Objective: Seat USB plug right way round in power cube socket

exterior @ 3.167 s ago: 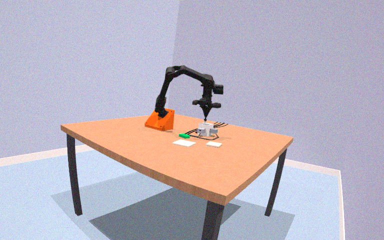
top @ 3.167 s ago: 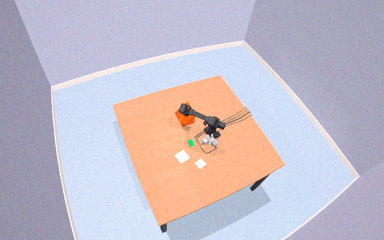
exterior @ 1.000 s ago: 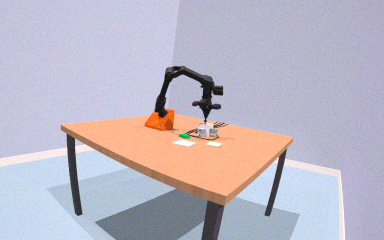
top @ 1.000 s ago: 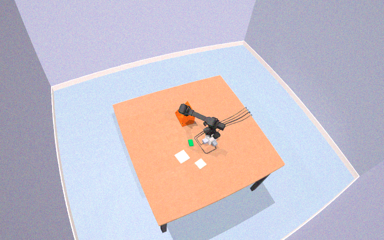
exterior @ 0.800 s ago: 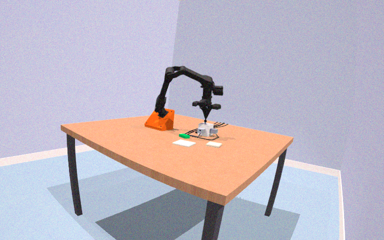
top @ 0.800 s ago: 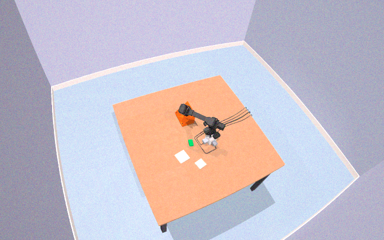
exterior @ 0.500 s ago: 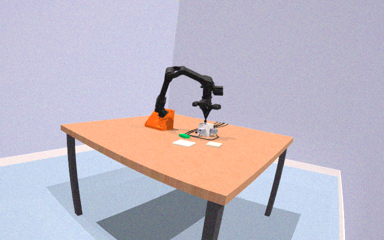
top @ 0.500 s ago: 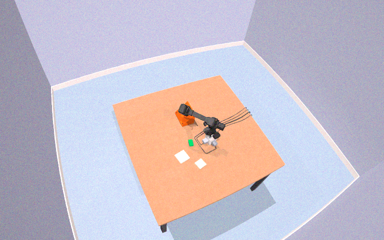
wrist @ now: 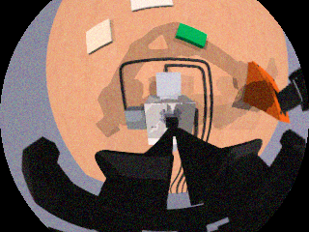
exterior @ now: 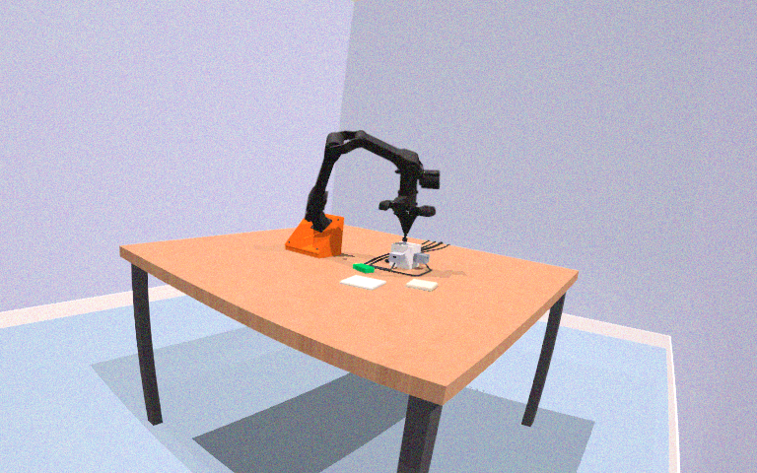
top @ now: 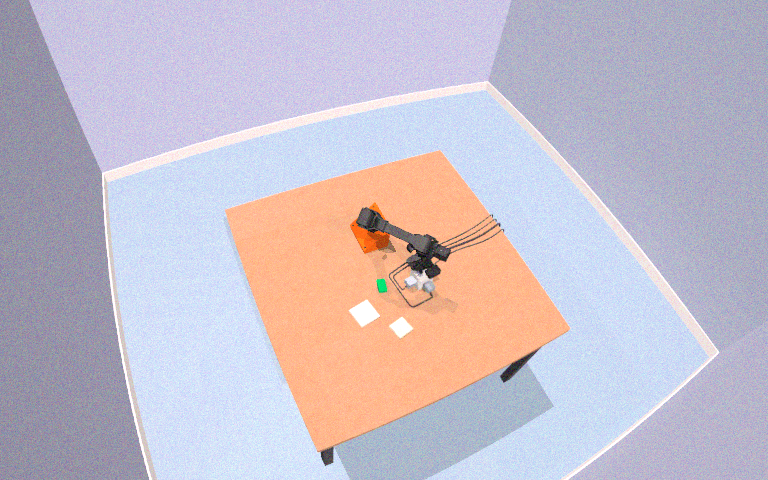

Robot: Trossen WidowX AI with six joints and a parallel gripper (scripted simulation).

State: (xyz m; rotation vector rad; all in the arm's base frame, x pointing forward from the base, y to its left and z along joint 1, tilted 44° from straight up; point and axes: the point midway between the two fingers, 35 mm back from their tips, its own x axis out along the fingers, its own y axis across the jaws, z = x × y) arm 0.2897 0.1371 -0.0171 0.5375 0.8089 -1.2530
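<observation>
Right now my gripper tip is 20 mm above the usb plug. Round my gripper tip: green block 170 mm to the right, 110 mm below, 20 mm behind.
</observation>
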